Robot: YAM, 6 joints.
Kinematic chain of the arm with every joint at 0, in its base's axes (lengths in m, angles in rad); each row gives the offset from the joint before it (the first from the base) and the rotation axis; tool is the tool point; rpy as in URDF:
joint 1: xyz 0 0 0.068 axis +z
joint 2: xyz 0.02 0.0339 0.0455 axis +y
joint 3: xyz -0.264 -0.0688 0 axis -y
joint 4: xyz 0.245 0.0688 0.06 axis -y
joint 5: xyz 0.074 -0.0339 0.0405 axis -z
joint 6: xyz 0.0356 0 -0.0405 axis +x
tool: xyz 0 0 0 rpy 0 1.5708 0
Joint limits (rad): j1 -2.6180..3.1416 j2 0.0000..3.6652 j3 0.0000..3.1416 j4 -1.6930..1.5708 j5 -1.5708..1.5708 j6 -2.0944..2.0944
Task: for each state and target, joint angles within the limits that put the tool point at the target. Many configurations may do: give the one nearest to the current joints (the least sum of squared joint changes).
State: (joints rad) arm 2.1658 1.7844 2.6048 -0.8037 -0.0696 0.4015
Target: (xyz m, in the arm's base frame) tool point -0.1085 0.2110 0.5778
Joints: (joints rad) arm 2.0380 1.5552 2.4144 -1.0837 -0.0519 0.4015
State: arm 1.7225 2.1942 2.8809 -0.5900 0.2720 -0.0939
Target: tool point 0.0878 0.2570 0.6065
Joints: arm 1.2871 1.8018 2.7951 -1.0120 0.3547 -0.0939
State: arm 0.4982 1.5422 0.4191 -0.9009 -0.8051 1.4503
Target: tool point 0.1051 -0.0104 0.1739
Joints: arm -0.2920 1.0616 0.5353 -1.3357 -0.6064 1.4503
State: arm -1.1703 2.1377 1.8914 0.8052 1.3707 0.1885
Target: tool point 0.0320 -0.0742 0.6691
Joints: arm -0.7167 1.3524 2.1601 0.9610 1.3752 0.1885
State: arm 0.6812 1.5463 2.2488 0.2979 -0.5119 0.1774
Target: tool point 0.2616 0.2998 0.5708
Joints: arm 0.8118 1.9045 2.2688 0.2936 -0.4827 0.1774
